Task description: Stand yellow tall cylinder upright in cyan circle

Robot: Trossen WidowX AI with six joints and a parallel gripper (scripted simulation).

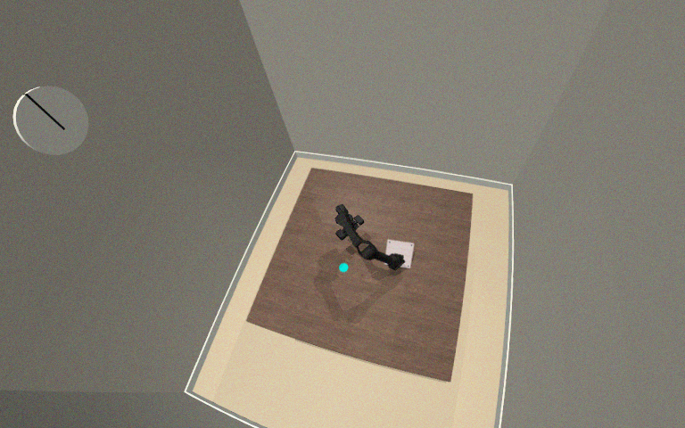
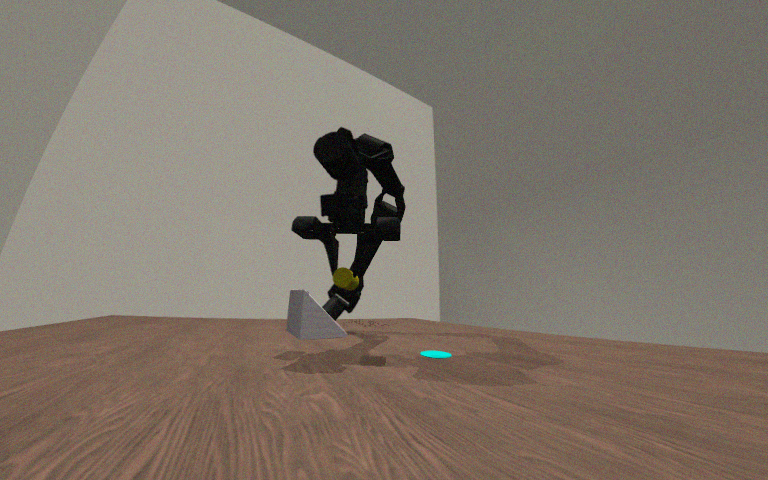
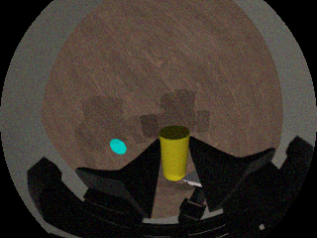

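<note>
My gripper tip is 10 mm short of the cyan circle, 190 mm to the right of it and 140 mm above it. Also, from my gripper tip: yellow cylinder (20 mm behind, 10 mm to the left).
</note>
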